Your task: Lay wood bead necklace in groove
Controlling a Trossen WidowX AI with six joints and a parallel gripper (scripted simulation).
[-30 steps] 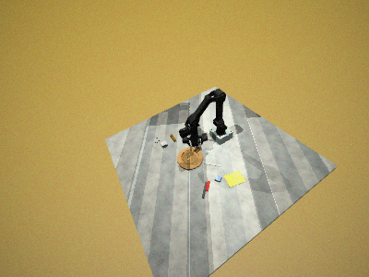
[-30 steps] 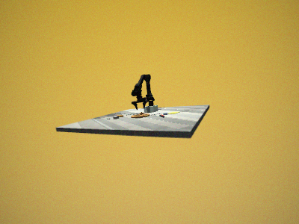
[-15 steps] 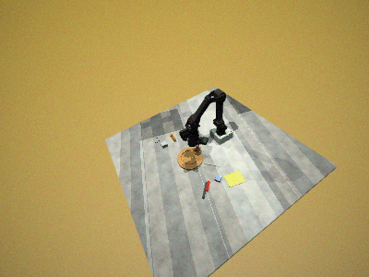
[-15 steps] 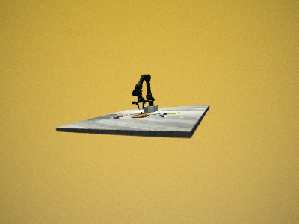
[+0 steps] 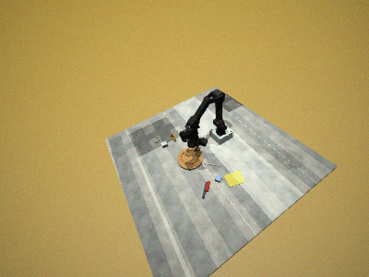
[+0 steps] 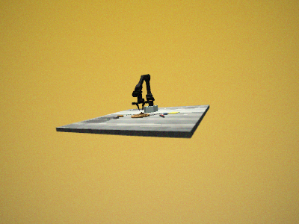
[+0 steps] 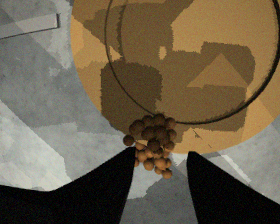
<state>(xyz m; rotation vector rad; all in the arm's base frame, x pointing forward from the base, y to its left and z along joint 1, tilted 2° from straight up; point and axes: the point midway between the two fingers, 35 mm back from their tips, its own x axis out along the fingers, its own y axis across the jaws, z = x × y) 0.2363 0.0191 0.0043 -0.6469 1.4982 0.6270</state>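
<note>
The round bead board lies 7 cm ahead of my gripper tip, 4 cm to the left of it and 4 cm below it. The rest, counted from my gripper tip: thin grey stick 17 cm to the left, 5 cm below, 5 cm behind; then small blue block 29 cm to the left, 4 cm below, 3 cm behind; then grey piece 21 cm ahead, 19 cm to the right, 4 cm below.
</note>
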